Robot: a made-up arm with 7 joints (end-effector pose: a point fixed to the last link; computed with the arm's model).
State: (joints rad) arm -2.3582 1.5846 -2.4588 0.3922 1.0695 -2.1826 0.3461
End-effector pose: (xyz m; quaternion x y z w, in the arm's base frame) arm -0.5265 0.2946 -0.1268 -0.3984 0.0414 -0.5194 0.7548
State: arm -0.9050 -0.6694 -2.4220 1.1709 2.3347 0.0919 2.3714
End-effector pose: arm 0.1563 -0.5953 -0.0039 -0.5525 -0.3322 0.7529 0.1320
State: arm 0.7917 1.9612 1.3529 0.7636 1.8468 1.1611 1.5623
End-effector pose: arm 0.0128 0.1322 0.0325 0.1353 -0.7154 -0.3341 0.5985
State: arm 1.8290 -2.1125 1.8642 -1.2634 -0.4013 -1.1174 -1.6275
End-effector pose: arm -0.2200 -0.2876 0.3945 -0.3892 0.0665 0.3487 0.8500
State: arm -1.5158 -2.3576 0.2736 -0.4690 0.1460 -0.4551 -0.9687
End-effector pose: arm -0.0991 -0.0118 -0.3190 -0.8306 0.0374 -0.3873 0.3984
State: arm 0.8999 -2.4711 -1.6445 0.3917 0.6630 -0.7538 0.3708
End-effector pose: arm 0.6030 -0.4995 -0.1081 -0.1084 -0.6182 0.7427 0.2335
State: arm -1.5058 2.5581 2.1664 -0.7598 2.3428 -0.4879 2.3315
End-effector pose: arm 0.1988 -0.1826 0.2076 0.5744 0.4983 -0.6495 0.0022
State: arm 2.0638 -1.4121 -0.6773 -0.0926 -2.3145 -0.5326 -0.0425
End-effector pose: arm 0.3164 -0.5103 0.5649 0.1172 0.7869 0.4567 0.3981
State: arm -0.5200 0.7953 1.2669 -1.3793 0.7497 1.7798 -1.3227
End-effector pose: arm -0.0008 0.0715 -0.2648 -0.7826 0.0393 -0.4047 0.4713
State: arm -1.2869 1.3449 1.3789 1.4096 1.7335 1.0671 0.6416
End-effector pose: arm 0.0603 -0.2562 -0.1827 -0.5835 -0.4427 0.1125 0.6715
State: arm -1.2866 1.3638 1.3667 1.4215 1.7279 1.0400 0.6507
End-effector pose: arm 0.0690 -0.2486 -0.1923 -0.5665 -0.4561 0.1058 0.6781
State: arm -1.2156 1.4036 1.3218 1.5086 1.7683 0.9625 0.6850
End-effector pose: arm 0.1068 -0.2290 -0.1958 -0.5205 -0.5026 0.1021 0.6827
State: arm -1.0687 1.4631 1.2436 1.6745 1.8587 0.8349 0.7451
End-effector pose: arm 0.1616 -0.1983 -0.1776 -0.4549 -0.5721 0.1140 0.6729
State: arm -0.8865 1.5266 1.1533 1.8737 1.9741 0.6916 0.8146
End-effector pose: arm 0.1997 -0.1730 -0.1373 -0.4068 -0.6322 0.1436 0.6436
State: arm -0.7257 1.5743 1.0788 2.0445 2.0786 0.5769 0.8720
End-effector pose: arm 0.2100 -0.1653 -0.0973 -0.3963 -0.6651 0.1710 0.6093
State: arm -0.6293 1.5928 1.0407 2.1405 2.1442 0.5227 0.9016
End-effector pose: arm 0.2064 -0.1696 -0.0732 -0.4089 -0.6747 0.1823 0.5868
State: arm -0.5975 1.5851 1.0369 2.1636 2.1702 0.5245 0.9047
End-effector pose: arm 0.2009 -0.1772 -0.0634 -0.4259 -0.6713 0.1829 0.5783
